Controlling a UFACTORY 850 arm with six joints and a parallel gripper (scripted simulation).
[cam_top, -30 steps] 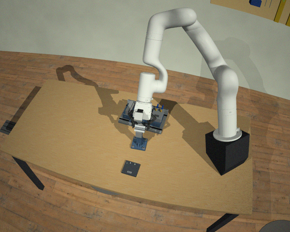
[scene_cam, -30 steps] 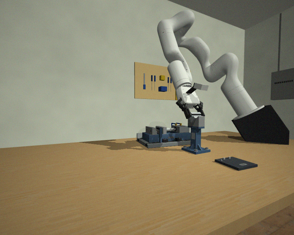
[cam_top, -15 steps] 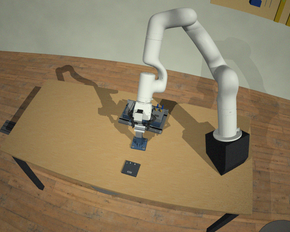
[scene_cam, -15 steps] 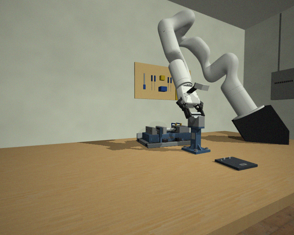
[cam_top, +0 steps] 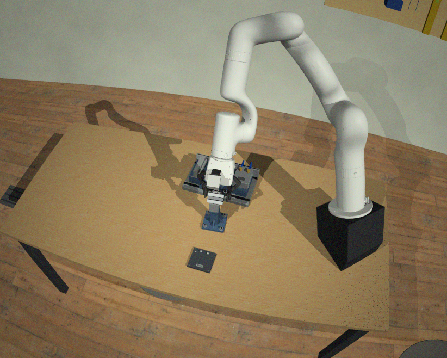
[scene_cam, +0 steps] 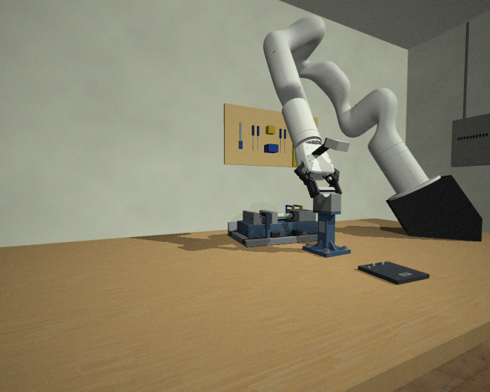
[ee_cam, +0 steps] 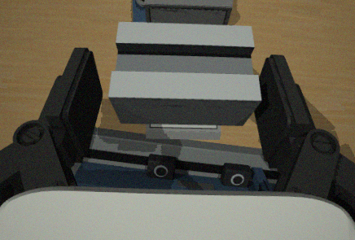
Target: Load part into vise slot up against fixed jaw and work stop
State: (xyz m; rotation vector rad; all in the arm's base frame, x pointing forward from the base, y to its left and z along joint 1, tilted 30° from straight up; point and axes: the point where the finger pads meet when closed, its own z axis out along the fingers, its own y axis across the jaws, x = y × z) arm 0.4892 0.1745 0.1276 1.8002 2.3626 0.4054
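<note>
Right now my hand is 1 cm to the right of the grey block and 1 cm above it. Also, from my hand: white cylinder rod 20 cm to the right, 9 cm below, 3 cm ahead; then air cylinder 20 cm to the right, 9 cm below, 5 cm behind; then black work stop rod 15 cm to the right, 11 cm ahead, 8 cm below.
</note>
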